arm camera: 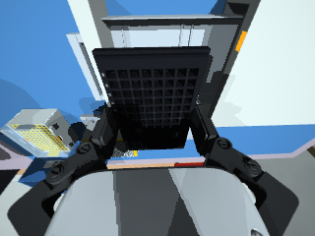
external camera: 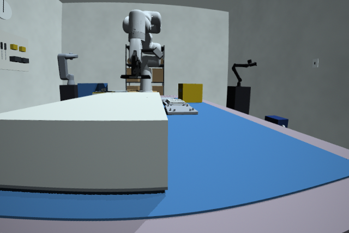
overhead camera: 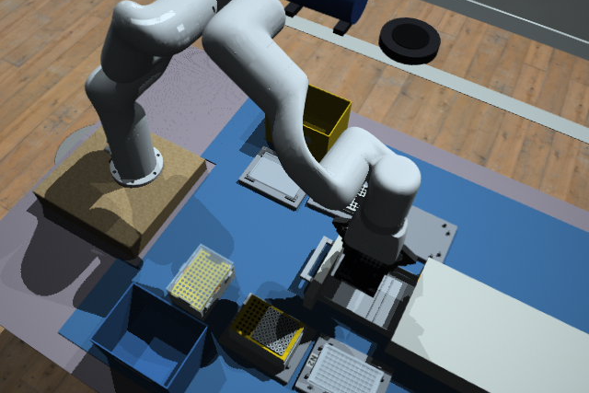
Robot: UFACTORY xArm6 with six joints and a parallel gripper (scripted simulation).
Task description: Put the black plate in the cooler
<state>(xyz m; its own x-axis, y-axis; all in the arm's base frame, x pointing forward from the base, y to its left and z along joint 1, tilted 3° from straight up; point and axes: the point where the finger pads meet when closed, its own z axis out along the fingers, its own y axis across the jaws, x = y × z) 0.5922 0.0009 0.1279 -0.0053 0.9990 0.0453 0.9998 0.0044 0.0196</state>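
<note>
Now: the cooler drawer 3 cm ahead of my hand and 14 cm below it. Also, from my hand: yellow rack 12 cm behind, 20 cm to the right, 10 cm below; then black plate 1 cm below; then white plate 6 cm ahead, 19 cm to the right, 14 cm below.
</note>
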